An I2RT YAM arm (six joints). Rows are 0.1 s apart.
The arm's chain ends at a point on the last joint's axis. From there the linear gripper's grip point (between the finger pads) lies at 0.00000 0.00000 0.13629 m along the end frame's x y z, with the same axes.
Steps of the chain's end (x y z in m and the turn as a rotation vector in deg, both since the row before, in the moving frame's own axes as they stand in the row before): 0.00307, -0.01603, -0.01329, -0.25, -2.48, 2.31; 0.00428, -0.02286, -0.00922, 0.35, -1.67, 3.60; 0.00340, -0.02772, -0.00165, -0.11, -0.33, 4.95; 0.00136, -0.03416, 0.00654, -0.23, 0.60, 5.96; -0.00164, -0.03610, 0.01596, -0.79, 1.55, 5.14; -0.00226, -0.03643, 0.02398, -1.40, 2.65, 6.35; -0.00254, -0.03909, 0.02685, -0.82, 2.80, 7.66; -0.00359, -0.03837, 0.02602, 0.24, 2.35, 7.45; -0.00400, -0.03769, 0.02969, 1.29, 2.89, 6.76; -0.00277, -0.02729, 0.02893, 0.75, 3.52, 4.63; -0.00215, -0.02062, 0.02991, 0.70, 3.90, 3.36
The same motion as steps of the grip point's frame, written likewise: -0.00284, -0.01555, -0.01342, -0.25, -2.48, 2.31; 0.00034, -0.02382, -0.00928, 0.35, -1.67, 3.60; 0.00260, -0.02749, -0.00165, -0.11, -0.33, 4.95; 0.00276, -0.03354, 0.00653, -0.23, 0.60, 5.96; 0.00196, -0.03406, 0.01590, -0.79, 1.55, 5.14; 0.00384, -0.03276, 0.02379, -1.40, 2.65, 6.35; 0.00397, -0.03670, 0.02667, -0.82, 2.80, 7.66; 0.00202, -0.03858, 0.02590, 0.24, 2.35, 7.45; 0.00304, -0.04034, 0.02948, 1.29, 2.89, 6.76; 0.00566, -0.02873, 0.02866, 0.75, 3.52, 4.63; 0.00716, -0.02201, 0.02958, 0.70, 3.90, 3.36
